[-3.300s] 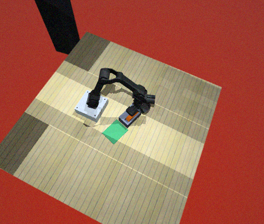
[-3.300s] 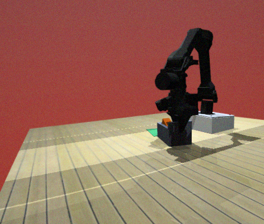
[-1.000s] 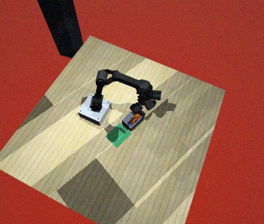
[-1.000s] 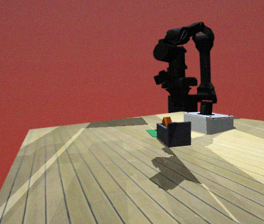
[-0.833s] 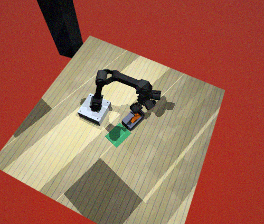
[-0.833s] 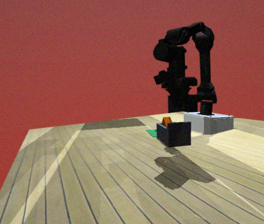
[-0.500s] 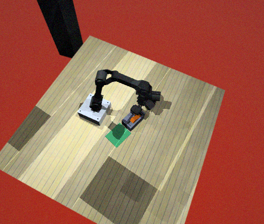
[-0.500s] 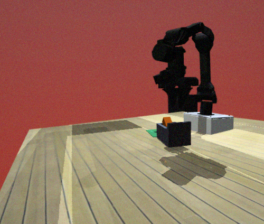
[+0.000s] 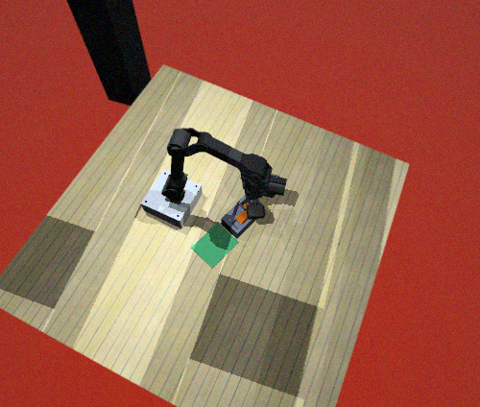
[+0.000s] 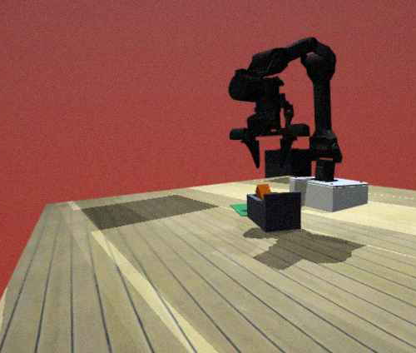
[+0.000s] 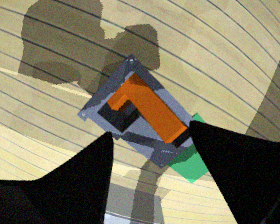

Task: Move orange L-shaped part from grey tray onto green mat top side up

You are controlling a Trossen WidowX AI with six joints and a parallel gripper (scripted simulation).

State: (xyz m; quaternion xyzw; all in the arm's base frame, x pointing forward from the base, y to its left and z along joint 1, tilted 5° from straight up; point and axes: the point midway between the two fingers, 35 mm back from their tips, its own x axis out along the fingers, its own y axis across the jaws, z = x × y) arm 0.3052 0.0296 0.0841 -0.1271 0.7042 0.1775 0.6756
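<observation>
Right now the orange L-shaped part is 10 cm below my gripper tip and 1 cm behind it. Also, from my gripper tip: tray: 16 cm below, 2 cm to the right, 2 cm behind; green mat: 16 cm to the right, 16 cm below, 9 cm behind.
</observation>
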